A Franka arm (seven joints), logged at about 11 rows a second.
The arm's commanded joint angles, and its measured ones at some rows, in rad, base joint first. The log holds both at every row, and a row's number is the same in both.
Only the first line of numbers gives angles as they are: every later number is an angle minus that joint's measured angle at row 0.
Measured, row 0: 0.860 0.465 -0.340 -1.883 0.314 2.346 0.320
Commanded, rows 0 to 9: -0.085 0.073 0.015 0.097 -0.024 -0.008 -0.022; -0.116 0.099 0.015 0.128 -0.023 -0.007 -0.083; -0.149 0.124 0.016 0.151 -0.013 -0.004 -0.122; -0.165 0.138 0.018 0.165 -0.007 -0.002 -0.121; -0.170 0.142 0.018 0.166 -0.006 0.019 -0.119; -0.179 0.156 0.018 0.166 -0.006 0.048 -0.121; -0.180 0.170 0.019 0.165 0.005 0.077 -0.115; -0.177 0.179 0.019 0.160 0.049 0.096 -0.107; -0.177 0.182 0.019 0.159 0.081 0.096 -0.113; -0.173 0.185 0.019 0.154 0.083 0.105 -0.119
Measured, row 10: -0.163 0.171 0.007 0.138 0.059 0.096 -0.113
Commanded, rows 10 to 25: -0.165 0.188 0.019 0.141 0.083 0.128 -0.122; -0.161 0.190 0.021 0.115 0.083 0.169 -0.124; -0.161 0.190 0.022 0.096 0.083 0.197 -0.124; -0.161 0.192 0.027 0.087 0.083 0.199 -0.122; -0.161 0.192 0.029 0.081 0.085 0.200 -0.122; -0.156 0.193 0.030 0.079 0.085 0.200 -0.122; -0.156 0.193 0.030 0.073 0.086 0.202 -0.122; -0.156 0.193 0.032 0.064 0.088 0.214 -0.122; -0.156 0.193 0.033 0.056 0.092 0.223 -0.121; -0.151 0.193 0.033 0.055 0.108 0.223 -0.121; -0.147 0.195 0.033 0.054 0.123 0.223 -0.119; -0.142 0.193 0.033 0.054 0.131 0.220 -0.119; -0.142 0.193 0.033 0.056 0.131 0.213 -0.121; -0.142 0.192 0.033 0.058 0.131 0.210 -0.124; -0.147 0.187 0.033 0.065 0.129 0.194 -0.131; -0.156 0.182 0.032 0.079 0.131 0.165 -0.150
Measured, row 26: -0.149 0.198 0.032 0.069 0.113 0.202 -0.118
